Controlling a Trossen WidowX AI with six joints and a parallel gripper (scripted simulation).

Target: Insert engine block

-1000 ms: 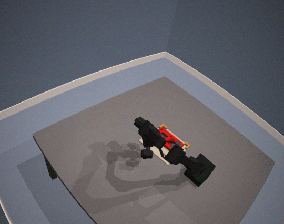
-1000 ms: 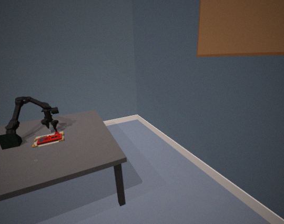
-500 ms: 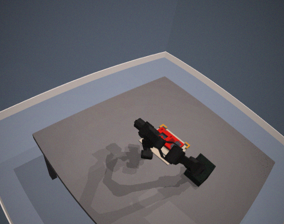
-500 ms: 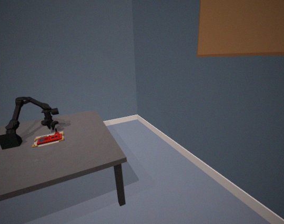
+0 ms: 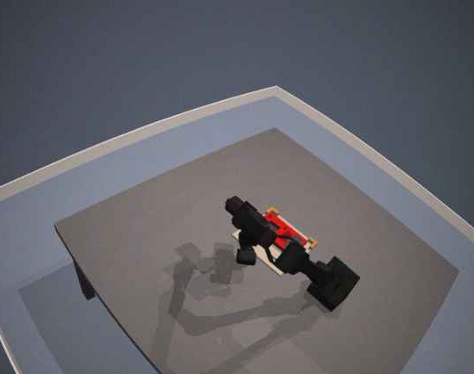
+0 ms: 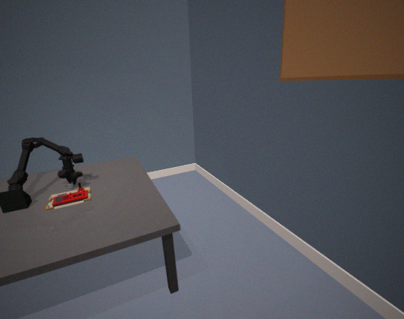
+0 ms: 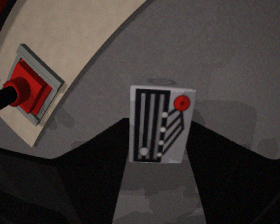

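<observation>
Now: the beige base plate 10 mm ahead of my gripper tip, 190 mm to the right of it and 10 mm below it. The rest, counted from my gripper tip: grey engine block: 10 mm to the right, 10 mm below.
</observation>
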